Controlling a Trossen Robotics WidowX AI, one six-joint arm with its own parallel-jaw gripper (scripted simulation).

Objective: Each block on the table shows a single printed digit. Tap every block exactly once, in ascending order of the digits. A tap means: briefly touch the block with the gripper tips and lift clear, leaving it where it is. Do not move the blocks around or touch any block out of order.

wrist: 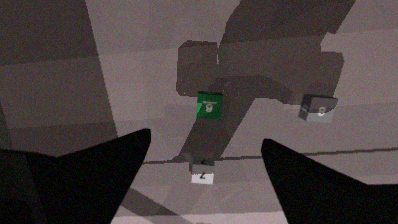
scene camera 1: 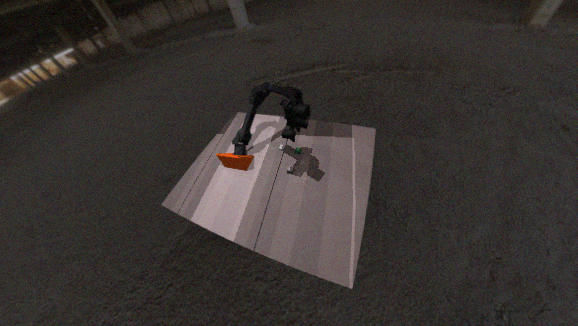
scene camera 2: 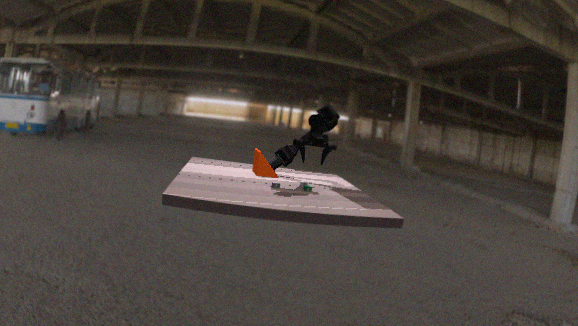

My gripper is open, holding nothing. Also in view: a grey block.
